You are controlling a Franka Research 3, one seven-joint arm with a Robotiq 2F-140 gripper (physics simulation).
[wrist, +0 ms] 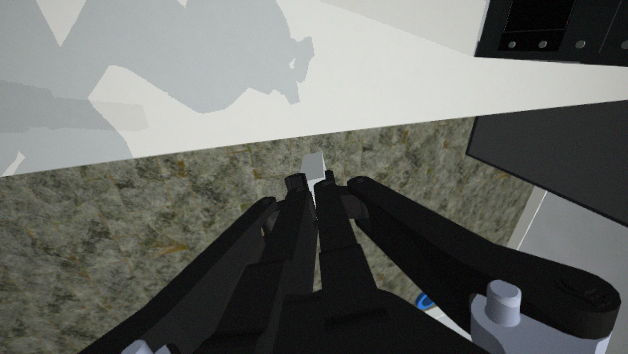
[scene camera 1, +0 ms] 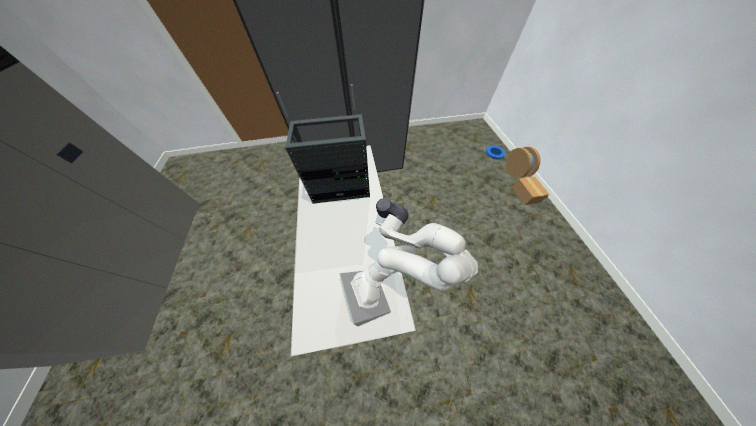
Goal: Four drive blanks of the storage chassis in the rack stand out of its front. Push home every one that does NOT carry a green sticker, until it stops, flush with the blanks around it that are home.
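The black rack (scene camera 1: 365, 132) stands at the far end of the white surface in the scene view. The storage chassis (scene camera 1: 346, 174) is in its front, with small green and amber lights or marks on the right half. The separate drive blanks and their stickers are too small to tell apart. A lower corner of the rack (wrist: 537, 52) shows at the top right of the wrist view; no blanks can be made out there. My gripper (wrist: 316, 168) is shut and empty, its fingertips together. It is in front of and to the right of the rack, apart from it; in the scene view the arm hides its fingers.
The white surface (scene camera 1: 328, 238) (wrist: 390, 75) carries the arm's grey base plate (scene camera 1: 372, 315). A dark cabinet (scene camera 1: 388, 68) (wrist: 560, 150) stands behind the rack. A blue ring (scene camera 1: 487, 153), a round wooden item (scene camera 1: 518, 162) and a wooden block (scene camera 1: 530, 191) are at the right wall.
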